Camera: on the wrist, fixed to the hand. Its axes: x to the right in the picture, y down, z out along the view.
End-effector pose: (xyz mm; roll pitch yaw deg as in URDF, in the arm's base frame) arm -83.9 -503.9 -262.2 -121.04 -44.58 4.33
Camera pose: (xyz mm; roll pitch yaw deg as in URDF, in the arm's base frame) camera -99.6 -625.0 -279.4 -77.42 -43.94 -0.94
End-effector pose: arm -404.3 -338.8 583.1 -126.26 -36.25 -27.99
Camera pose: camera -489.5 -427.8 578.5 -83.54 -35.99 -32.72
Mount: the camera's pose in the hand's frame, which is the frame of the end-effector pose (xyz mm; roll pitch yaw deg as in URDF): -29.7 57.2 -105.1 40.00 2.98 2.40
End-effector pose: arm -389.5 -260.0 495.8 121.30 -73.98 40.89
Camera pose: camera -510.2 -285.0 495.8 155.40 -77.51 46.91
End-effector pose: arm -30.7 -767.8 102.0 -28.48 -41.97 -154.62
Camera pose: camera -83.0 -792.8 -6.8 10.90 -38.20 -153.75
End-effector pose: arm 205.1 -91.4 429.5 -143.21 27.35 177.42
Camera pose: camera 213.4 17.1 487.5 -105.14 26.34 173.28
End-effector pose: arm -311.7 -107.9 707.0 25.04 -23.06 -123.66
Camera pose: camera -231.8 -161.7 630.0 63.58 -21.33 -119.97
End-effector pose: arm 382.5 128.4 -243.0 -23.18 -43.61 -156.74
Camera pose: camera 331.2 94.1 -349.7 15.86 -39.92 -155.40
